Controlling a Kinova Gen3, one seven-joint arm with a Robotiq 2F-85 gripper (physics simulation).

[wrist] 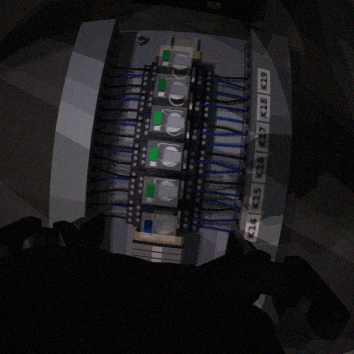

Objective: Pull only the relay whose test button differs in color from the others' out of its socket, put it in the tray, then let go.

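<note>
The relay with a blue test button sits in its socket at the near end of the row, by the label K14. The other relays, such as the nearest one and the farthest one, have green test buttons and sit in their sockets in the same row. My gripper is wide open and empty, with one dark finger on each side of the near end of the row, apart from the blue-button relay. I cannot make out the tray in the wrist view.
A grey wire duct runs along the left of the row, and another duct with labels K14 to K19 along the right. Black and blue wires run from the sockets to both ducts. A tan end stop borders the near relay. The surroundings are dark.
</note>
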